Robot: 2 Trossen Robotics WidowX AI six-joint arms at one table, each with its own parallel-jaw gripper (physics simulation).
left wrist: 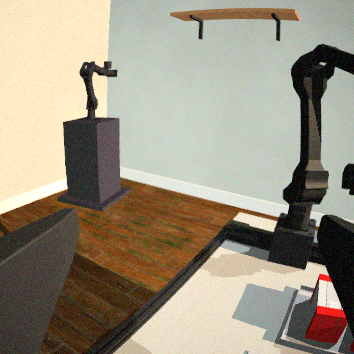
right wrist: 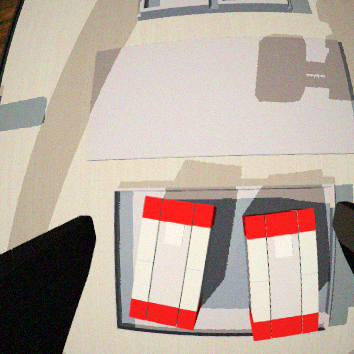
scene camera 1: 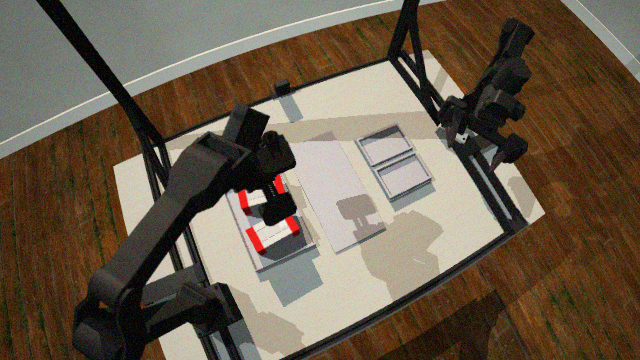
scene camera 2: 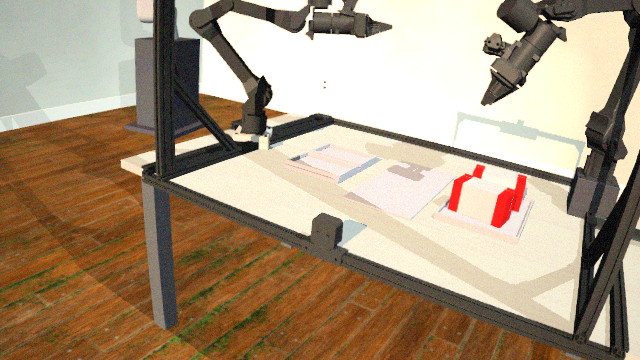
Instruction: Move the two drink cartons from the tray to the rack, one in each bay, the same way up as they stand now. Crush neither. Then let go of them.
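Seen in the pictures: left gripper, fingertip midpoint: (left wrist: 203, 225) (scene camera 1: 470, 159) (scene camera 2: 390, 26); right gripper, fingertip midpoint: (right wrist: 218, 222) (scene camera 1: 279, 177) (scene camera 2: 485, 104); left arm's base, link origin: (scene camera 2: 253, 131); right arm's base, link origin: (left wrist: 296, 223) (scene camera 1: 207, 310) (scene camera 2: 597, 177).
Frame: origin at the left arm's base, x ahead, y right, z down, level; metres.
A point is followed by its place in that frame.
Two white drink cartons with red ends lie side by side in the grey tray (scene camera 1: 241, 228) @[y 0.375, x 0.649, z 0.030 m] (right wrist: 225, 291) @[y 0.351, x 0.610, z 0.030 m] (scene camera 2: 461, 218) @[y 0.400, x 0.498, z 0.030 m]. One carton (scene camera 1: 273, 233) (right wrist: 172, 260) is slightly skewed. The other carton (scene camera 1: 254, 200) (right wrist: 281, 274) is partly hidden under my right gripper in scene camera 1. A carton also shows in scene camera 2 (scene camera 2: 479, 200) @[y 0.399, x 0.529, z -0.014 m] and in the left wrist view (left wrist: 328, 323) @[y 0.261, x 0.558, z -0.018 m]. My right gripper (scene camera 1: 279, 210) (scene camera 2: 491, 89) (right wrist: 218, 222) @[y 0.306, x 0.533, z -0.197 m] is open and empty, hanging above the tray. The empty two-bay rack (scene camera 1: 393, 159) @[y 0.124, x 0.230, z 0.026 m] (scene camera 2: 311, 168) @[y 0.213, x 0.176, z 0.018 m] lies across the table. My left gripper (scene camera 1: 458, 132) (scene camera 2: 379, 26) @[y 0.001, x 0.350, z -0.326 m] (left wrist: 203, 225) @[y 0.001, x 0.350, z -0.326 m] is open, high and far from both.
A pale flat mat (scene camera 1: 326, 186) @[y 0.248, x 0.415, z 0.032 m] (scene camera 2: 404, 189) @[y 0.261, x 0.398, z 0.032 m] (right wrist: 211, 105) @[y 0.250, x 0.416, z 0.032 m] lies between the tray and the rack. A small black block (scene camera 1: 282, 86) @[y 0.539, x 0.221, z -0.013 m] (scene camera 2: 326, 230) @[y 0.561, x 0.212, z -0.002 m] sits on the table's edge. Black frame posts (scene camera 1: 406, 32) @[y 0.294, x -0.144, z -0.117 m] (scene camera 2: 163, 89) @[y 0.323, x -0.147, z -0.169 m] stand at the corners.
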